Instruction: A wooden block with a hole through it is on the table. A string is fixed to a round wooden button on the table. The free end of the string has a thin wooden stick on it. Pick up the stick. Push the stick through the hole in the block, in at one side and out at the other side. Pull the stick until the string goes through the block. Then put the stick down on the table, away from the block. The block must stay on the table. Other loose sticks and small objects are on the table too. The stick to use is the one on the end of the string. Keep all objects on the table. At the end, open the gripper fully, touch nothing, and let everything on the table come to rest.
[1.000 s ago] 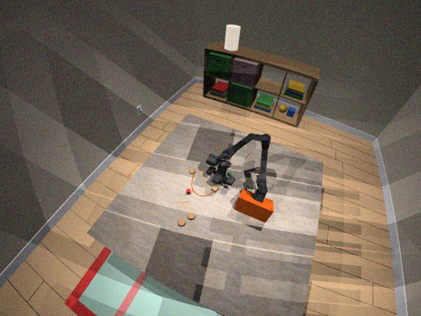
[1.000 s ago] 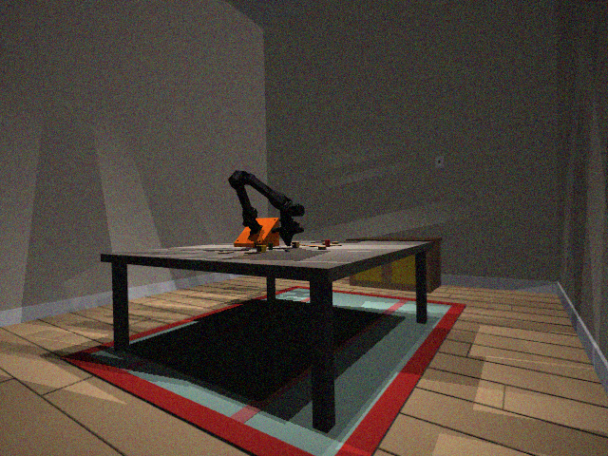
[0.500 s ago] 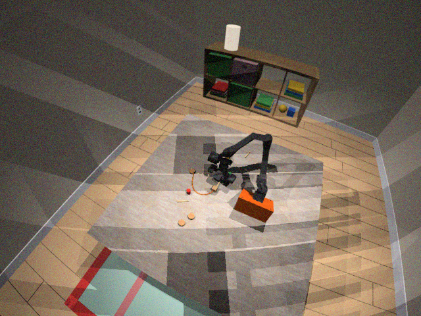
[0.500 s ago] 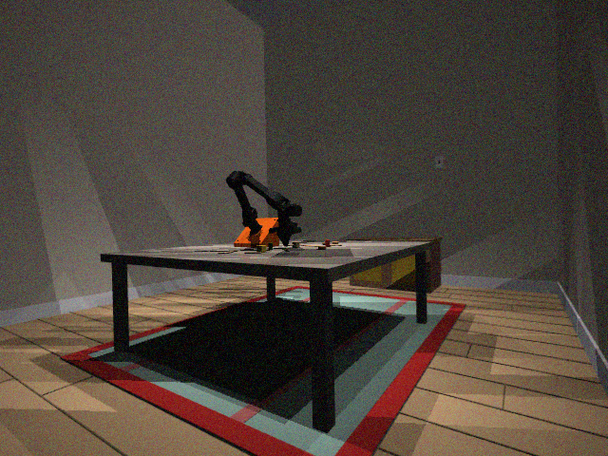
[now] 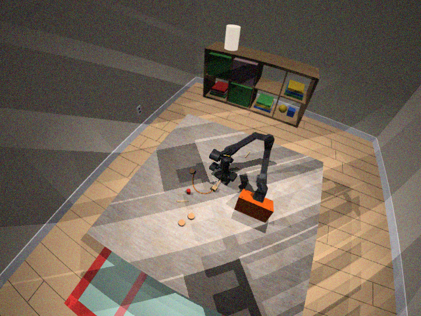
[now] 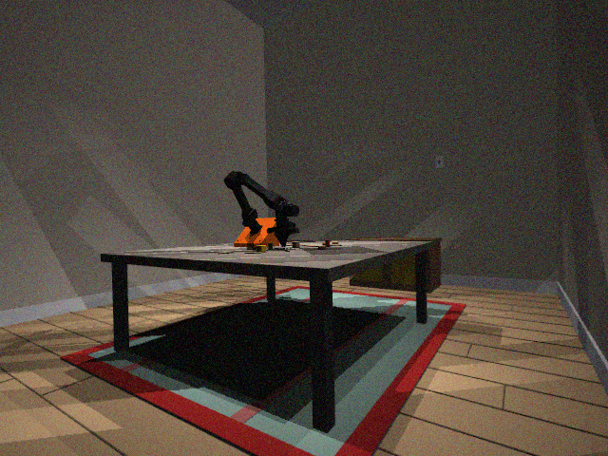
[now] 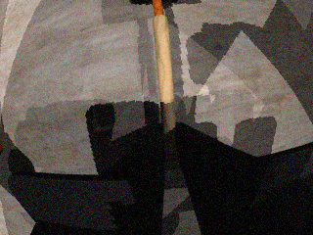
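The small green object is 70 mm to the right of my gripper tip, 30 mm behind it and 10 mm above it. The rest, counted from my gripper tip: yellow cube 210 mm to the right, 60 mm ahead, 10 mm above; then wooden block 90 mm to the left, 10 mm ahead, 10 mm above; then round wooden button 210 mm ahead, 50 mm to the left.
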